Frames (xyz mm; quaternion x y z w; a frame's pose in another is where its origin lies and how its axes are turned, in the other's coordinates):
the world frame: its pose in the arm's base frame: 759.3 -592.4 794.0 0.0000 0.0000 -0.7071 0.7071
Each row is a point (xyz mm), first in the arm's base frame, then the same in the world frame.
Working: the arm's base frame: its pose in the world frame: -592.4 -759.3 -794.0 0.0000 0.0000 0.7071 0.7071

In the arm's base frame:
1: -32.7 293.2 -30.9
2: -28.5 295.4 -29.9
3: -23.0 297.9 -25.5
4: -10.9 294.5 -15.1
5: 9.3 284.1 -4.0
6: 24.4 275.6 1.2
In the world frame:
1: -885.6 -792.0 -824.9
2: -887.8 -787.8 -823.9
3: -890.3 -782.3 -819.5
4: -886.9 -770.2 -809.1
5: -876.5 -750.0 -798.0
6: -868.0 -734.9 -792.8

